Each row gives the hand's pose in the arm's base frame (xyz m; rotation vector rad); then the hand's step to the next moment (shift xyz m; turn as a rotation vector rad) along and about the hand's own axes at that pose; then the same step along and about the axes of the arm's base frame.
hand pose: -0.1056 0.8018 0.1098 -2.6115 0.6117 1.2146
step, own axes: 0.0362 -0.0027 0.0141 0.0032 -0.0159 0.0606
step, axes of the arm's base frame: 0.0125 -0.0030 -0.0368 -0.0325 0.0341 -0.0414
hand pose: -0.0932 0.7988 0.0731 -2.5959 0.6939 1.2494
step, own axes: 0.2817 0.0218 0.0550 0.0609 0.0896 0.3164
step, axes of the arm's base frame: 0.1032 -0.0934 -0.2520 -0.2291 0.0125 -0.2433
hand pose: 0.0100 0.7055 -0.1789 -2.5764 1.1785 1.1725
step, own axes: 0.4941 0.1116 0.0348 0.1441 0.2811 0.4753
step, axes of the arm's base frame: 0.1075 -0.3704 -0.3302 -0.4212 -0.1166 -0.3671
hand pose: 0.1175 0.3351 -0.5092 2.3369 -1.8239 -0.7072
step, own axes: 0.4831 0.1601 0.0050 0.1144 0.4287 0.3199
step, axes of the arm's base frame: -0.0593 -0.4969 -0.0930 -0.4945 -0.1620 -0.1686
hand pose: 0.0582 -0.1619 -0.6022 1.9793 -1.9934 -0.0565
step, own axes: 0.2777 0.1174 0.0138 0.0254 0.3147 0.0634
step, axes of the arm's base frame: -0.1114 -0.2706 0.0737 -0.3198 -0.0270 0.0262
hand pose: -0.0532 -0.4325 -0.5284 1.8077 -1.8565 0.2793
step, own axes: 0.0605 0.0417 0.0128 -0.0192 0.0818 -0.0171
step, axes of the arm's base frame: -0.0414 -0.0551 0.0284 -0.0765 0.0319 0.0220
